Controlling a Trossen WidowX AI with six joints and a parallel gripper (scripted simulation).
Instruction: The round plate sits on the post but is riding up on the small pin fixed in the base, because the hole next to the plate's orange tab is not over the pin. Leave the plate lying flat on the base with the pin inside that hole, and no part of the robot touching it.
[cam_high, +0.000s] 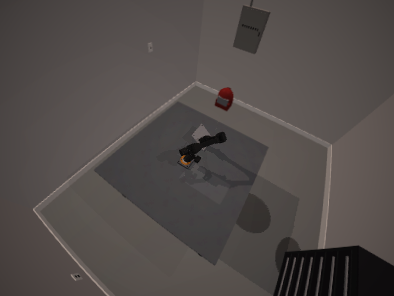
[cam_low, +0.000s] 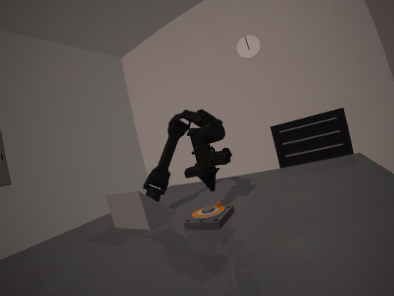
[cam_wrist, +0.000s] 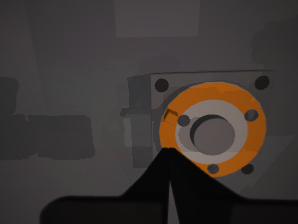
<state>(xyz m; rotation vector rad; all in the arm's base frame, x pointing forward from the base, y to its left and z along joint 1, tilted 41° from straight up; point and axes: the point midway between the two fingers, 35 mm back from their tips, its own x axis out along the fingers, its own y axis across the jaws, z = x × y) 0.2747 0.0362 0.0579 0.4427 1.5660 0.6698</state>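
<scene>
My gripper tip is now 60 mm above the grey square base and 50 mm to the left of it.
</scene>
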